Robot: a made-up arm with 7 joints. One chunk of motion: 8 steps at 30 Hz.
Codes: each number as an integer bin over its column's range. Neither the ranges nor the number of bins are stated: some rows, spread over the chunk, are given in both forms.
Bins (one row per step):
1: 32 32 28 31 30 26 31
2: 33 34 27 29 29 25 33
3: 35 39 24 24 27 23 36
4: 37 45 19 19 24 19 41
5: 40 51 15 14 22 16 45
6: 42 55 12 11 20 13 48
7: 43 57 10 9 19 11 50
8: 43 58 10 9 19 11 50
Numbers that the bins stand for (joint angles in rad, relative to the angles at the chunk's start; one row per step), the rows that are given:
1: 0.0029 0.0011 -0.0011 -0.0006 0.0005 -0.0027 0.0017
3: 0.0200 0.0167 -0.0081 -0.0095 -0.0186 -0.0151 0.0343
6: 0.0600 0.0522 -0.0290 -0.0260 -0.0630 -0.0563 0.1124
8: 0.0657 0.0589 -0.0325 -0.0286 -0.0694 -0.0646 0.1254
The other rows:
2: 0.0086 0.0056 -0.0029 -0.0032 -0.0059 -0.0068 0.0148
4: 0.0314 0.0300 -0.0168 -0.0159 -0.0376 -0.0316 0.0668
5: 0.0486 0.0433 -0.0238 -0.0222 -0.0503 -0.0440 0.0929
7: 0.0657 0.0567 -0.0325 -0.0286 -0.0694 -0.0646 0.1254

